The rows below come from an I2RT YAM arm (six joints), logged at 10 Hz.
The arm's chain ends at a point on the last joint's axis. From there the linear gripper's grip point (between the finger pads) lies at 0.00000 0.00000 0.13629 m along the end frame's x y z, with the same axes.
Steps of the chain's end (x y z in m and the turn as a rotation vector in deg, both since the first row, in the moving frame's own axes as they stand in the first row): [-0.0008 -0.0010 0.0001 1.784 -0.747 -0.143]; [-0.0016 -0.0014 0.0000 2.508 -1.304 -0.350]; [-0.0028 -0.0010 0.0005 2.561 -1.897 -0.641]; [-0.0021 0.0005 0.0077 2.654 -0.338 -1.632]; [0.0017 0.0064 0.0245 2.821 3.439 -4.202]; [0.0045 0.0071 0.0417 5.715 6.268 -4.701]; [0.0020 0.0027 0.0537 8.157 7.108 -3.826]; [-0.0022 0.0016 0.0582 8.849 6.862 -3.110]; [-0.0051 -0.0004 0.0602 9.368 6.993 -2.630]
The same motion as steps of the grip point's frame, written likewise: [-0.0026 -0.0052 0.0000 1.784 -0.747 -0.143]; [-0.0047 -0.0074 -0.0002 2.508 -1.304 -0.350]; [-0.0073 -0.0071 0.0003 2.561 -1.897 -0.641]; [-0.0030 -0.0058 0.0076 2.654 -0.338 -1.632]; [0.0096 -0.0006 0.0241 2.821 3.439 -4.202]; [0.0188 -0.0070 0.0402 5.715 6.268 -4.701]; [0.0181 -0.0171 0.0513 8.157 7.108 -3.826]; [0.0134 -0.0197 0.0556 8.849 6.862 -3.110]; [0.0109 -0.0229 0.0574 9.368 6.993 -2.630]
